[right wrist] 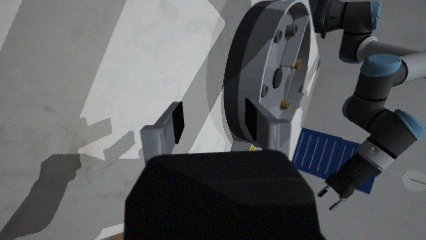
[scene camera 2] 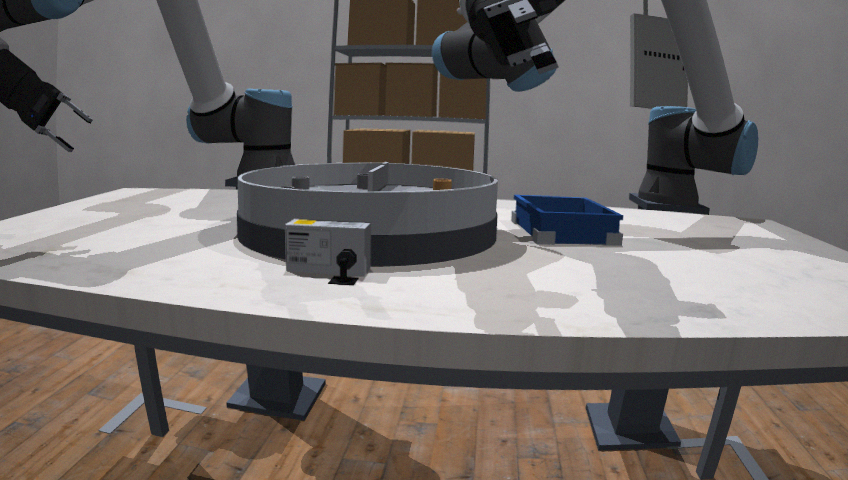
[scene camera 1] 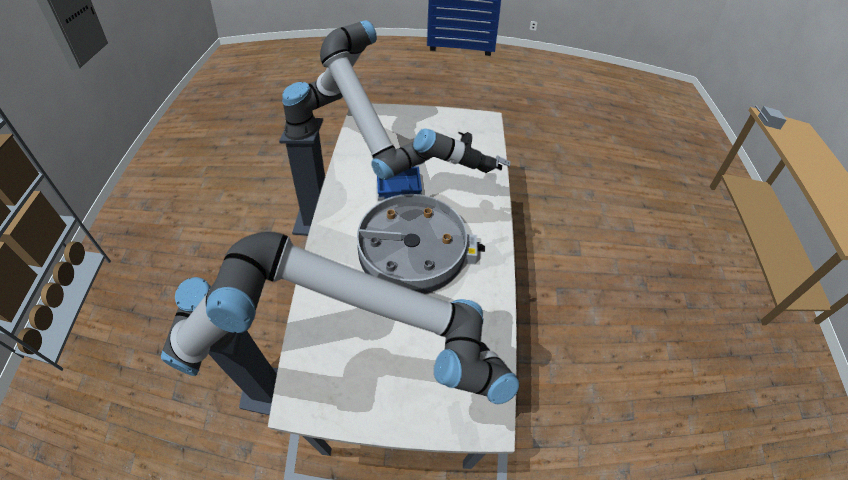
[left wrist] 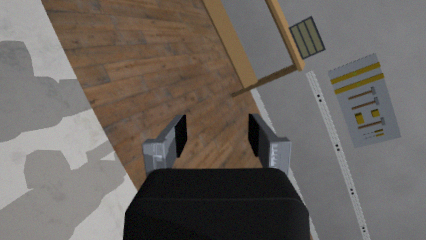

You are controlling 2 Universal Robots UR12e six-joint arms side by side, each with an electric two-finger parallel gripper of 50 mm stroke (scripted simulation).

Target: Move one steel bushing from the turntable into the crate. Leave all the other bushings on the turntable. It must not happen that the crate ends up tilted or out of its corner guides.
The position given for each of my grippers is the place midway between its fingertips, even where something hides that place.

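Note:
Scene camera 1 shows a blue crate (scene camera 1: pixel 404 183). Visible in scene camera 2: the crate (scene camera 2: pixel 590 226), my right gripper (scene camera 2: pixel 80 135) and my left gripper (scene camera 2: pixel 537 43). The right wrist view contains my right gripper (right wrist: pixel 214 112) and my left gripper (right wrist: pixel 324 202). The left wrist view contains my left gripper (left wrist: pixel 217 127); the blue crate is out of frame in the left wrist view.

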